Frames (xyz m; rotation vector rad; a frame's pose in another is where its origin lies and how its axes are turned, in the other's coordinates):
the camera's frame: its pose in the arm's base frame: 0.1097 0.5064 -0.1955 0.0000 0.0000 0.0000
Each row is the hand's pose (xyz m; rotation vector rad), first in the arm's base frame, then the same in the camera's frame.
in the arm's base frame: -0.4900 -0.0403 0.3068 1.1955 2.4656 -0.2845
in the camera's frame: -0.5997 -0.5467 0.5023 1.1955 2.4656 -0.2845
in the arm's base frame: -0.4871 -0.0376 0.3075 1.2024 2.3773 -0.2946
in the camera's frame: -0.5968 -0.5440 0.5030 1.2024 2.3773 -0.2946
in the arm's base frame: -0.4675 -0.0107 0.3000 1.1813 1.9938 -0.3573
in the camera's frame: -0.5772 -0.5171 0.4955 1.1813 1.9938 -0.3573
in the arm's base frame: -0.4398 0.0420 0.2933 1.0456 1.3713 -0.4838
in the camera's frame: -0.5495 -0.4644 0.4888 1.0456 1.3713 -0.4838
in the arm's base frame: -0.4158 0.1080 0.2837 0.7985 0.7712 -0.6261
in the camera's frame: -0.5255 -0.3984 0.4792 0.7985 0.7712 -0.6261
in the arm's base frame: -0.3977 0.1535 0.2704 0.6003 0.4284 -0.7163
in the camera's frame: -0.5074 -0.3529 0.4659 0.6003 0.4284 -0.7163
